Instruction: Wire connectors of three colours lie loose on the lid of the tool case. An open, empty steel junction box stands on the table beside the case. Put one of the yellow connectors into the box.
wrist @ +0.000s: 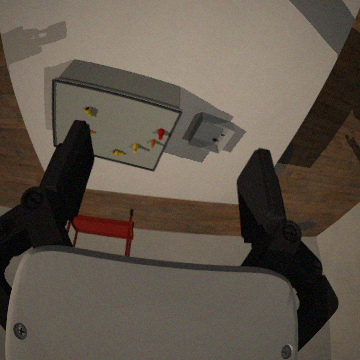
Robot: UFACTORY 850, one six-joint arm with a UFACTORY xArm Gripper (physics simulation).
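The tool case (pixel 125 86) lies left of centre in the wrist view, with a pale lid. Three yellow connectors lie apart on it: one (pixel 88 111) near the upper left, one (pixel 135 148) and one (pixel 118 152) near the lower edge. An orange connector (pixel 152 143) and a red connector (pixel 160 133) lie near the right edge. Another orange connector (pixel 91 132) is partly hidden by the left finger. The small grey steel junction box (pixel 204 131) stands right of the case. My gripper (pixel 169 150) is open and empty, high above the table.
The pale table (pixel 200 50) carries the case and box. Beyond its edge is wooden floor (pixel 200 212), with a red rack-like stand (pixel 102 227) at the lower left. A shadow of the arm falls on the table at the upper left.
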